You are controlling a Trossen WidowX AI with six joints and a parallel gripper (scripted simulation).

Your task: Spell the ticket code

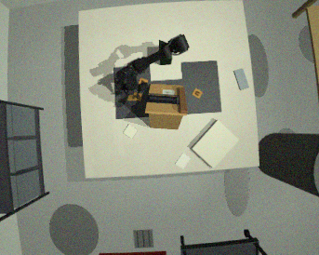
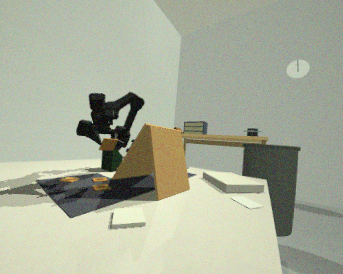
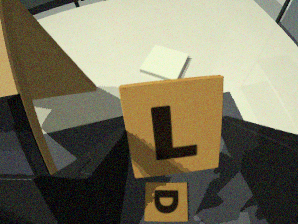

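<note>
The white ticket lies 20 mm behind my gripper tip, 230 mm to the left of it and 80 mm below it. The rest, counted from my gripper tip: dark mat 100 mm behind, 240 mm to the left, 180 mm below; white card 200 mm ahead, 70 mm to the right, 170 mm below; white box 370 mm ahead, 520 mm to the left, 160 mm below.
</note>
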